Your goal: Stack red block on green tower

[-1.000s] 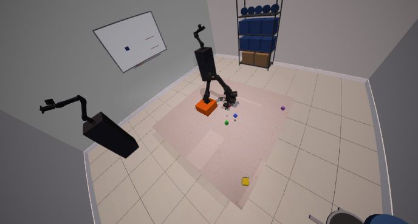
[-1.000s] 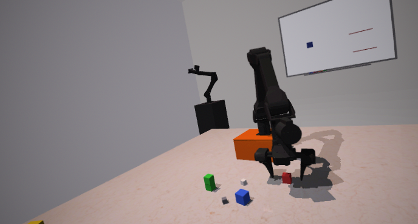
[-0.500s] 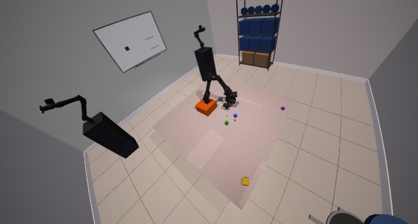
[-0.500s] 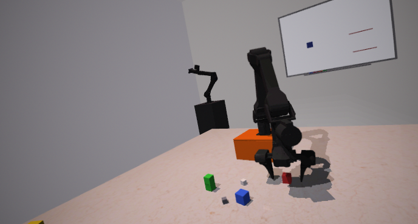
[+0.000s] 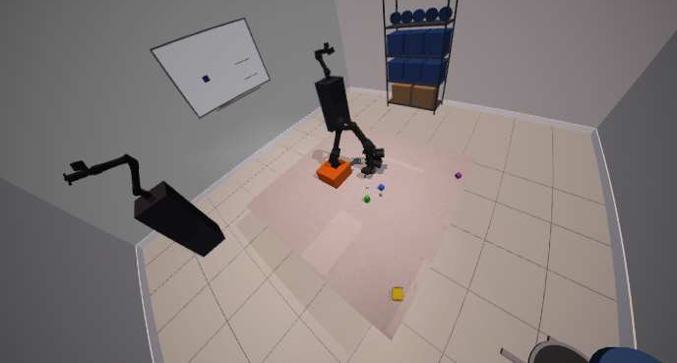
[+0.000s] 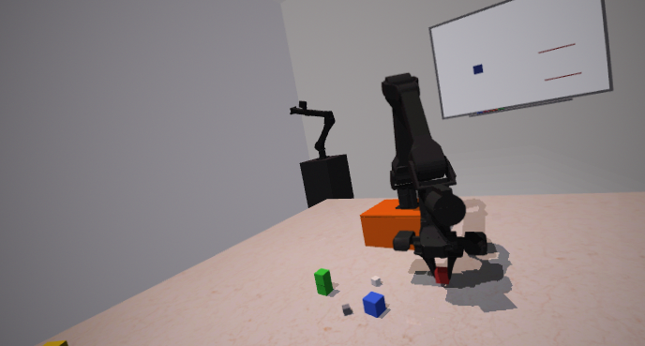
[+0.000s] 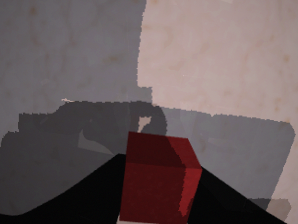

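The blue block is 15 cm ahead of my gripper tip, 9 cm to the right of it and 1 cm above it. From my gripper tip the other things lie so: red block (1 cm above); then purple block (54 cm ahead, 29 cm to the left, 1 cm above); then yellow block (58 cm ahead, 59 cm to the right, 2 cm above).
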